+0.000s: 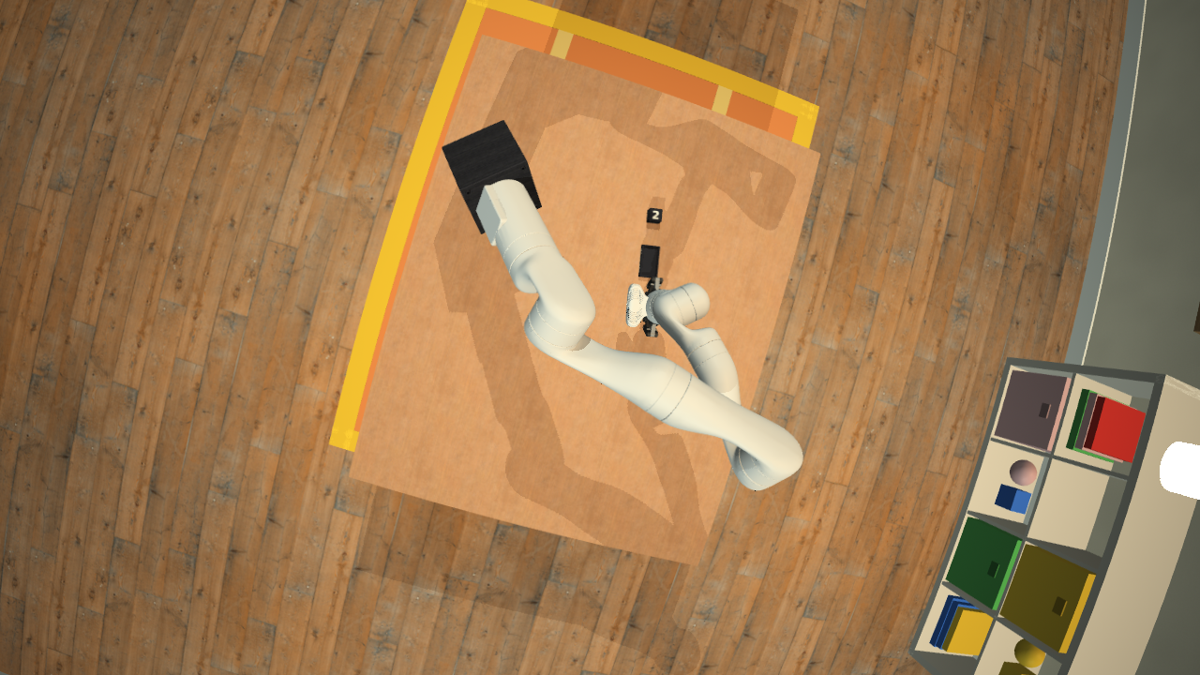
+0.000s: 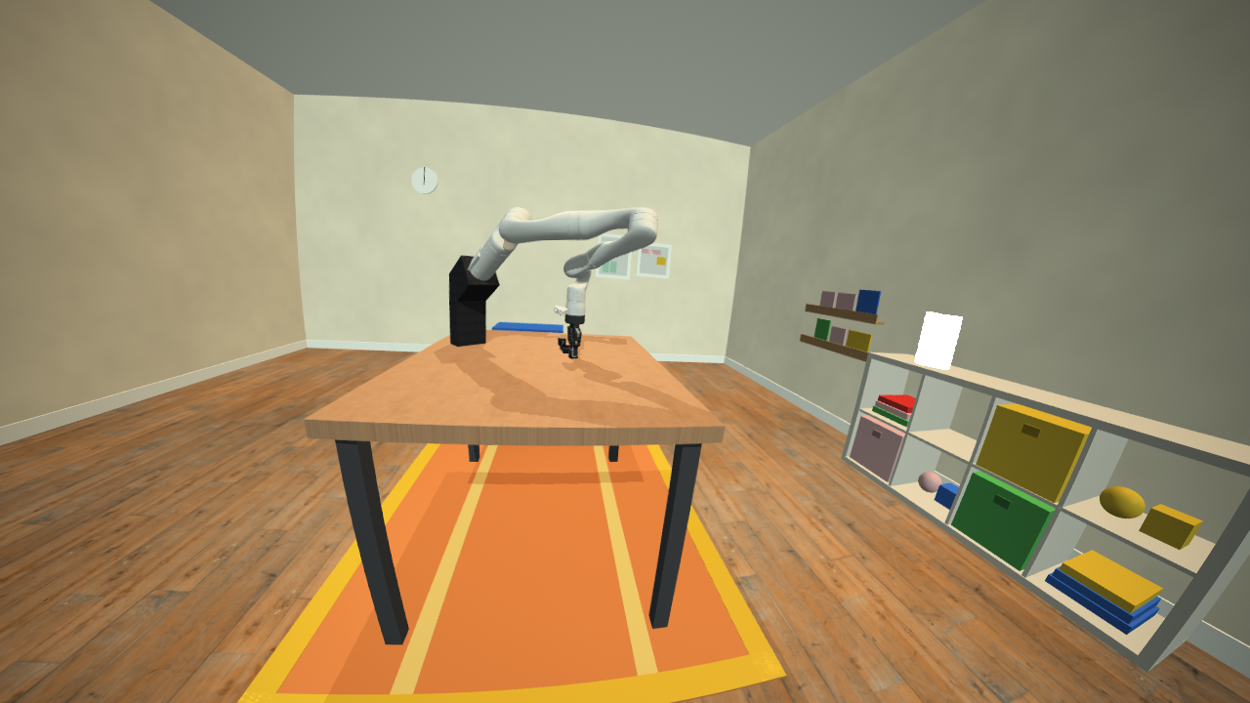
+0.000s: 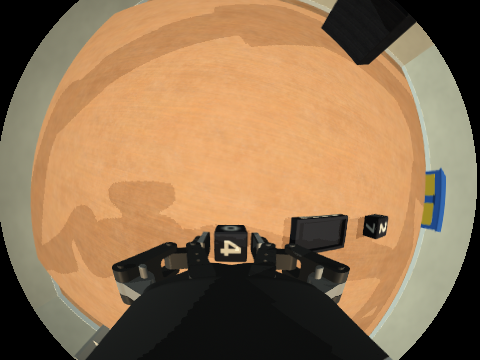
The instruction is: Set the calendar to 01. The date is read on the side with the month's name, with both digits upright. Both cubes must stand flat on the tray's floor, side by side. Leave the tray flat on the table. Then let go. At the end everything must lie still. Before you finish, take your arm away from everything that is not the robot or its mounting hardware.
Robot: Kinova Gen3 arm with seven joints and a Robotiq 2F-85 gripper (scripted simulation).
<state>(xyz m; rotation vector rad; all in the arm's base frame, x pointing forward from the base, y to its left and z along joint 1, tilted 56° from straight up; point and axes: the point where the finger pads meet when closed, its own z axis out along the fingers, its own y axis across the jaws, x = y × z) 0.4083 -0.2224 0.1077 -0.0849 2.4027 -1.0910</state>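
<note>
Now: hand 20 mm short of the black calendar tray, 110 mm to the right of it and 20 mm above it. Round my hand: black digit cube 40 mm ahead, 220 mm to the left, 10 mm below.
</note>
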